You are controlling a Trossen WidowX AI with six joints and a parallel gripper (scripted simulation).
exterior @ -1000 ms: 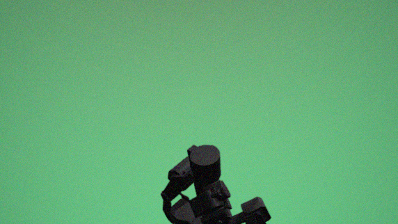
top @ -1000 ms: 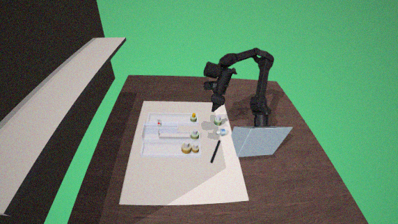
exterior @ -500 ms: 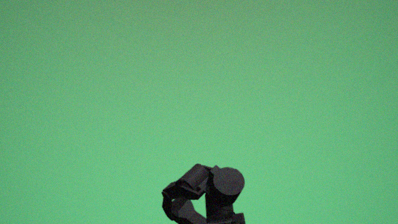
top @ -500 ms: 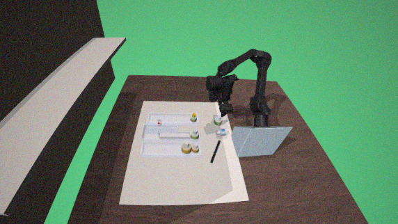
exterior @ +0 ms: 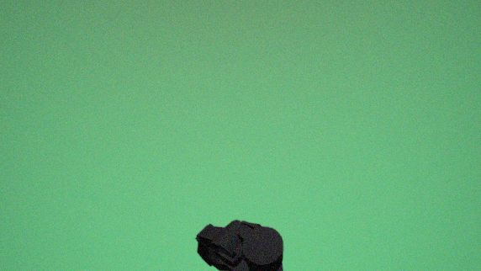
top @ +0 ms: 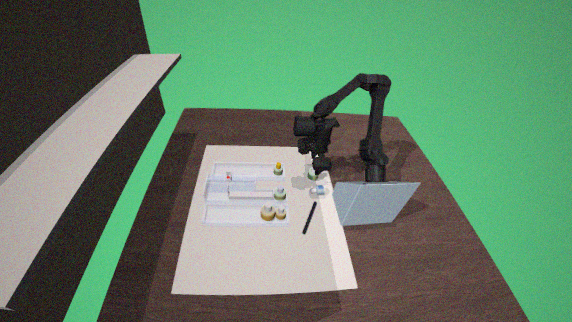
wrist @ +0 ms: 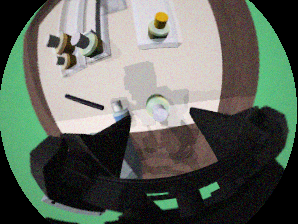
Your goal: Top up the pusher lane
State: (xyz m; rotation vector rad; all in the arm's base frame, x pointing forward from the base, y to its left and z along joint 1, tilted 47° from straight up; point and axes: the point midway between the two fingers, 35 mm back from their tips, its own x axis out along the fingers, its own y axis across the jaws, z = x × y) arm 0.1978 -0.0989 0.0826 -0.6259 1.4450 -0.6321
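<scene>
Right now the black stick is 40 mm ahead of my gripper tip, 190 mm to the left of it and 60 mm below it. The rest, counted from my gripper tip: lane rack (290 mm ahead, 80 mm to the left, 50 mm below); red mark (330 mm ahead, 70 mm to the left).
</scene>
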